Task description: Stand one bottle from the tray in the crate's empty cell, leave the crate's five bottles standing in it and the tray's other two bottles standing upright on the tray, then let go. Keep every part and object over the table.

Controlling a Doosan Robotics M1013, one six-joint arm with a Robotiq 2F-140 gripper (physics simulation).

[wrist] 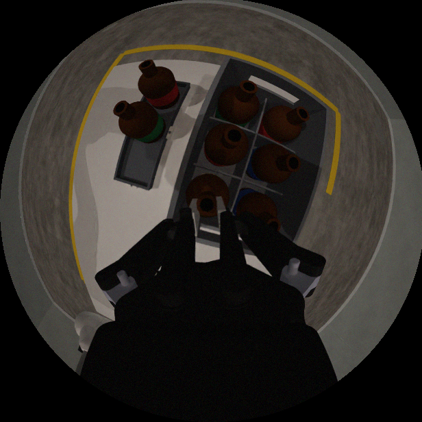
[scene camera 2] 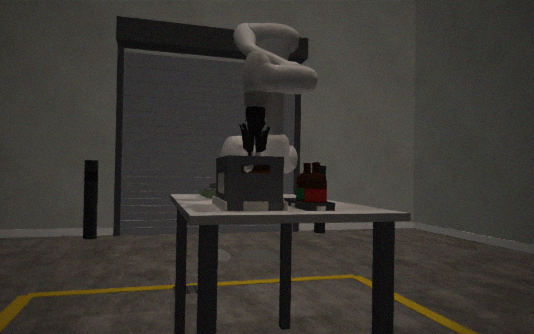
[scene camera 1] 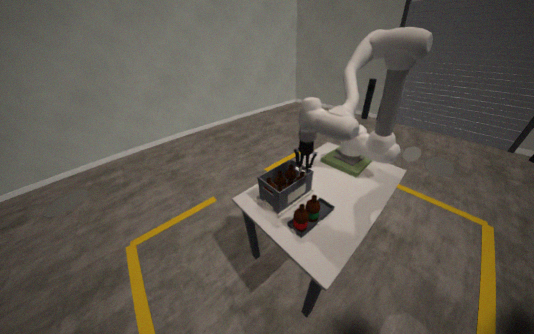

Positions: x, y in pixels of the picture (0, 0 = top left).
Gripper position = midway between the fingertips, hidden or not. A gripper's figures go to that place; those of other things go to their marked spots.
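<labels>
Red-label bottle [wrist: 157, 84], 0.30 m from the lens. Cream-labelled bottle [wrist: 205, 187], 0.22 m from the lens. My gripper [wrist: 207, 206], 0.22 m from the lens. Marked spots on the red-label bottle and the cream-labelled bottle, 0.21 m apart.
</labels>
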